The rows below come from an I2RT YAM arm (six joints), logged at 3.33 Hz.
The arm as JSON. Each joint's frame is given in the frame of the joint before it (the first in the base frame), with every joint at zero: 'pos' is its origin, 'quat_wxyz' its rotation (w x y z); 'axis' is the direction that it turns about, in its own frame. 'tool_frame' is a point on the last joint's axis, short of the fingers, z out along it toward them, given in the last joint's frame.
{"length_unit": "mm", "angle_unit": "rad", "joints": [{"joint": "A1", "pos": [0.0, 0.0, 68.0], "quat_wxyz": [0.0, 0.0, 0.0, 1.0], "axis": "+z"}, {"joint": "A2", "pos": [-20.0, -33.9, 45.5], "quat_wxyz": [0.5, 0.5, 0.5, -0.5], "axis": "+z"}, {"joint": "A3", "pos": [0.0, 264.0, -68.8], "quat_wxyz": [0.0, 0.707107, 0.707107, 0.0], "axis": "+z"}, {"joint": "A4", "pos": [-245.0, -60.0, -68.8], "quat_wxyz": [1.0, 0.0, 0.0, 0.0], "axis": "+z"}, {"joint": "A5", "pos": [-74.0, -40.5, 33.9], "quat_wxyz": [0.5, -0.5, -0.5, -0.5], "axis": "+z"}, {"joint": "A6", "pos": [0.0, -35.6, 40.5], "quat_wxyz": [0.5, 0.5, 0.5, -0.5], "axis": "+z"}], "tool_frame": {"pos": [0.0, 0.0, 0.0], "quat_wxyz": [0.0, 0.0, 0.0, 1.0]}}
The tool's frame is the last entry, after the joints.
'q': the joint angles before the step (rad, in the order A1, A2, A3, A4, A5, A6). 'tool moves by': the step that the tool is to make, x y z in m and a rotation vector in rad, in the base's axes. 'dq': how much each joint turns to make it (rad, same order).
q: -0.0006 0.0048 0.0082 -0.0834 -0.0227 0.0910
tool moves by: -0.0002 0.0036 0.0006 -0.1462 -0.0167 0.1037
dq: 0.0043 -0.0008 -0.0003 0.0058 -0.0880 -0.1537
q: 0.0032 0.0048 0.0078 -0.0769 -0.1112 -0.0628
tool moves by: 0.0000 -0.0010 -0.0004 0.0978 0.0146 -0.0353
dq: -0.0002 -0.0006 0.0004 -0.0055 0.0276 0.1007
